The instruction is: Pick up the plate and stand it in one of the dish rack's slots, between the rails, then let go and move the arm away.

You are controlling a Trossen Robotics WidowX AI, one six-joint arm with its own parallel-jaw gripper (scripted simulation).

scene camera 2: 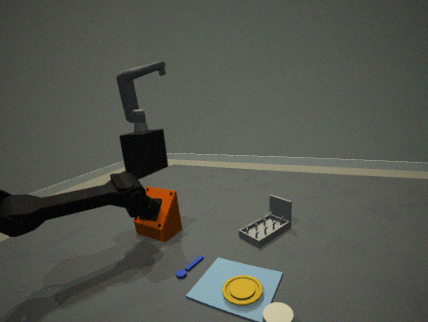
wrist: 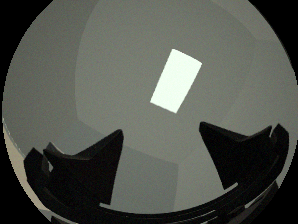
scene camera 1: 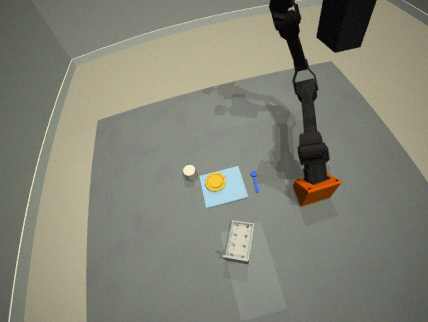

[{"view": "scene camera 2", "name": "grey dish rack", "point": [260, 232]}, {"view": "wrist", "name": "gripper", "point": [162, 130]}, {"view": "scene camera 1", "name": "grey dish rack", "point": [238, 250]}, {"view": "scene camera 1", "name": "light blue mat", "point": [234, 190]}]
